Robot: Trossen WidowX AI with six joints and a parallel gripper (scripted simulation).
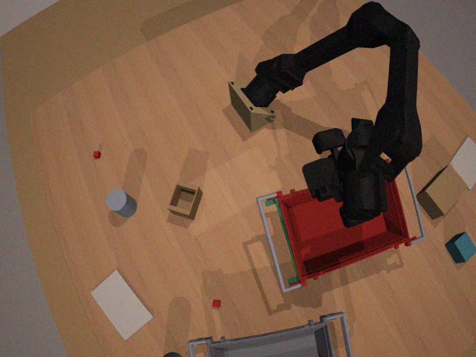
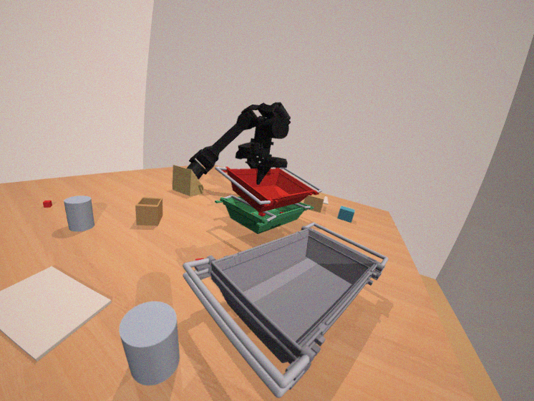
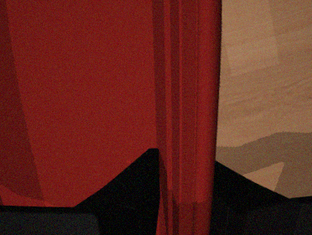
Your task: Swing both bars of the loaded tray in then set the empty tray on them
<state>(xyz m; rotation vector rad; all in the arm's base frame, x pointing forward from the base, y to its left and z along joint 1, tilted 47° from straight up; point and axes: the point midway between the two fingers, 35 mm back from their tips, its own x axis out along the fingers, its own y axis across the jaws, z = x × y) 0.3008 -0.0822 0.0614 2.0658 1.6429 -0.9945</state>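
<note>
Right now my gripper tip is 7 cm short of the red tray, 2 cm to the left of it and 2 cm below it. Also, from my gripper tip: box 19 cm behind, 27 cm to the right, 9 cm below; tan block 18 cm ahead, 28 cm to the left, 8 cm below; teal cube 32 cm ahead, 23 cm to the left, 8 cm below.
</note>
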